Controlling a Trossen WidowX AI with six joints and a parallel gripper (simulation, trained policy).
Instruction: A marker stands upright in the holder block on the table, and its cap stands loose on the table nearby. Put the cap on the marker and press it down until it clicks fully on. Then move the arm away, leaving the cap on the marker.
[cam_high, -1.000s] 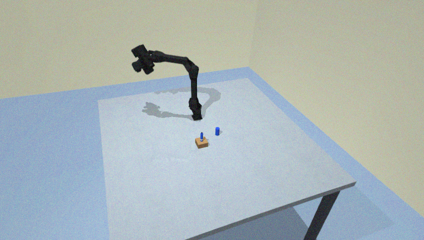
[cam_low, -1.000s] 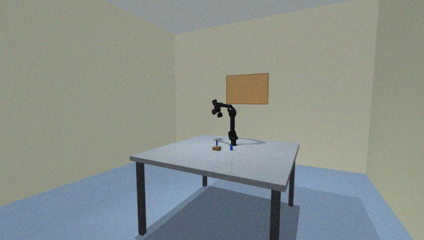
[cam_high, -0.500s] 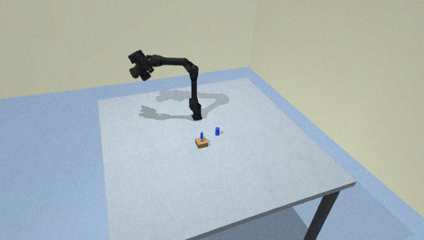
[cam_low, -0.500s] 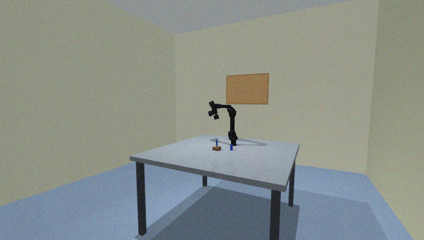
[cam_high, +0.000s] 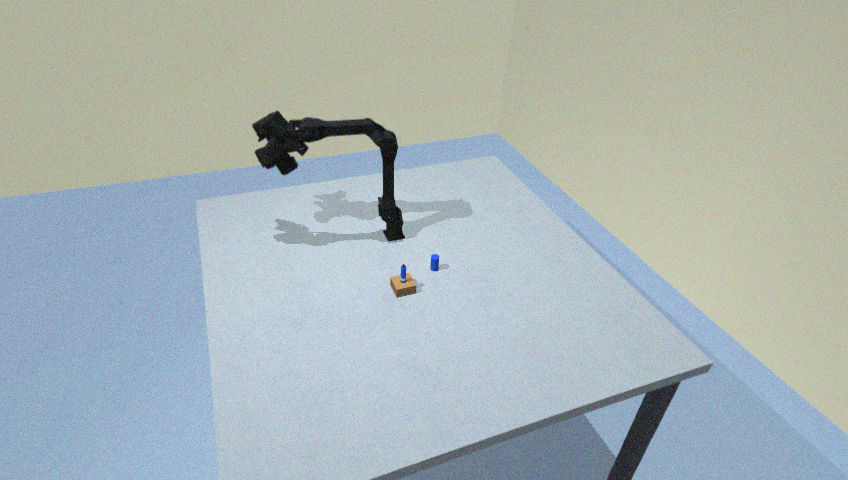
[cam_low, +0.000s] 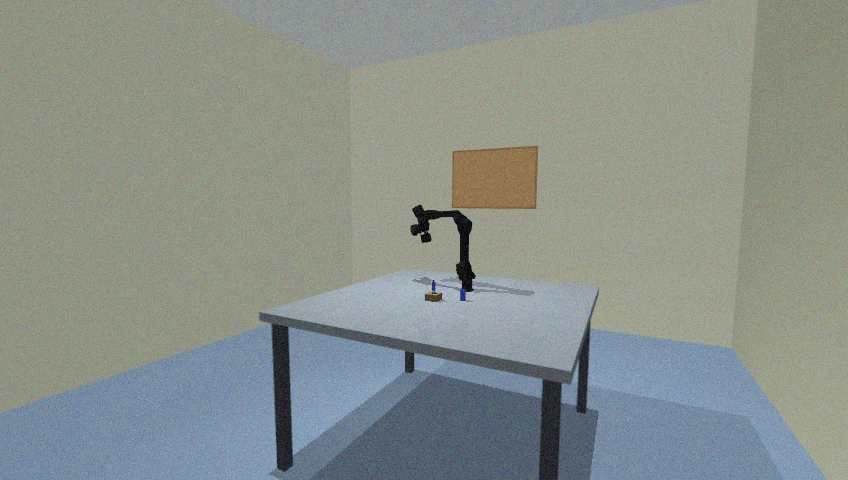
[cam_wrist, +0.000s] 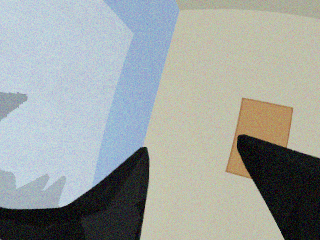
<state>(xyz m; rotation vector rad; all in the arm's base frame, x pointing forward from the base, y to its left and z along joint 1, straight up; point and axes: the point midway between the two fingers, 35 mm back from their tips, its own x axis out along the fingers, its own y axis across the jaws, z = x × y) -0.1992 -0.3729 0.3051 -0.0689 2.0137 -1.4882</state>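
My gripper tip is 45 cm to the right of the blue cap, 45 cm short of it and 26 cm above it. The rest, counted from my gripper tip: tan holder block: 51 cm ahead, 32 cm to the left, 27 cm below; blue marker: 51 cm ahead, 32 cm to the left, 21 cm below.
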